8 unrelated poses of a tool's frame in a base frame.
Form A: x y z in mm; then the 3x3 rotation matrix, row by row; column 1 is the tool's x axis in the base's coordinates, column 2 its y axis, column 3 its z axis. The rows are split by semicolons.
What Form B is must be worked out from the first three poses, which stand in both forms.
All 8 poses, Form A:
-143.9 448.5 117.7; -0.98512 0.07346 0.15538; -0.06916 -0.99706 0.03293; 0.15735 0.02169 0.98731
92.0 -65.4 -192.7; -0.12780 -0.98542 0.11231; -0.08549 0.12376 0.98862; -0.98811 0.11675 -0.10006
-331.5 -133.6 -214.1; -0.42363 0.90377 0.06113; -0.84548 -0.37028 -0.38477; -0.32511 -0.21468 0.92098
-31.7 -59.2 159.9; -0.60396 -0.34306 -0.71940; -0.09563 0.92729 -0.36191; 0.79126 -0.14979 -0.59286
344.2 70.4 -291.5; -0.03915 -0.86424 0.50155; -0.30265 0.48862 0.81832; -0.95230 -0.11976 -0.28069
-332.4 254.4 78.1; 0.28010 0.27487 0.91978; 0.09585 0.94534 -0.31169; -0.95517 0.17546 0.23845
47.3 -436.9 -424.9; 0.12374 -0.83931 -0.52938; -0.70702 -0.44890 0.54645; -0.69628 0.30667 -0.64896
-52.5 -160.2 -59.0; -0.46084 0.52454 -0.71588; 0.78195 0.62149 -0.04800; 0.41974 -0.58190 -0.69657
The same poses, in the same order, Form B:
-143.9 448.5 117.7 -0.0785 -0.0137 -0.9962 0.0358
92.0 -65.4 -192.7 -0.4606 0.5813 0.4754 0.4733
-331.5 -133.6 -214.1 0.0801 0.1819 -0.8238 0.5308
-31.7 -59.2 159.9 0.1241 -0.8838 0.1448 0.4273
344.2 70.4 -291.5 -0.4339 0.6724 0.2597 0.5406
-332.4 254.4 78.1 0.1552 0.5972 -0.0570 0.7848
47.3 -436.9 -424.9 -0.7453 0.5187 0.4112 0.0804
-52.5 -160.2 -59.0 -0.3919 -0.8335 0.1889 0.3406

